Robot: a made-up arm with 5 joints.
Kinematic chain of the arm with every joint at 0, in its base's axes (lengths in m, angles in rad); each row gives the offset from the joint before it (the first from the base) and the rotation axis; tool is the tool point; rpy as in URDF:
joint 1: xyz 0.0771 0 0.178 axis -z
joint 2: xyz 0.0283 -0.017 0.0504 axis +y
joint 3: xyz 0.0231 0 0.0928 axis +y
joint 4: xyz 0.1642 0 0.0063 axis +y
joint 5: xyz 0.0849 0.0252 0 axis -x
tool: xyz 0 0 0 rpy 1.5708 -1.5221 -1.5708
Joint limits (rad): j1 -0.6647..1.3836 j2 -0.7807..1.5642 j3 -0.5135..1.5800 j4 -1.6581..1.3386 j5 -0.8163..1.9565
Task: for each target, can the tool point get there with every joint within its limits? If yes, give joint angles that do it. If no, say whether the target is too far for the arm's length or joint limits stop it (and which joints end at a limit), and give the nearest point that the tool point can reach.
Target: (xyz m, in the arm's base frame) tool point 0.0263 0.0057 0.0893
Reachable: yes | joints -0.0485 0.8186 1.4054 0.2671 -0.5469
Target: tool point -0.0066 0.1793 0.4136
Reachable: no: joint limits stop it (at a limit: joint 2, joint 3, joint 4) | nearest point 0.0493 0.0595 0.4862 | short by 0.151 m
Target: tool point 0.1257 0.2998 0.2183
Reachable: no: joint limits stop it (at a limit: joint 1, joint 2, joint 3) | nearest point 0.0614 0.1269 0.2064 | short by 0.185 m
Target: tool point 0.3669 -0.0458 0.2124
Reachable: yes | joints 0.1848 0.1688 0.2842 0.0037 1.4790
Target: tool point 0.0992 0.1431 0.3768
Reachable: no: joint limits stop it (at a limit: joint 1, joint 2, joint 4) | nearest point 0.1822 0.0927 0.3948 | short by 0.099 m
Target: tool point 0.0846 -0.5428 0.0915
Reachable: no: too far | nearest point 0.1492 -0.3364 0.1431 | short by 0.222 m
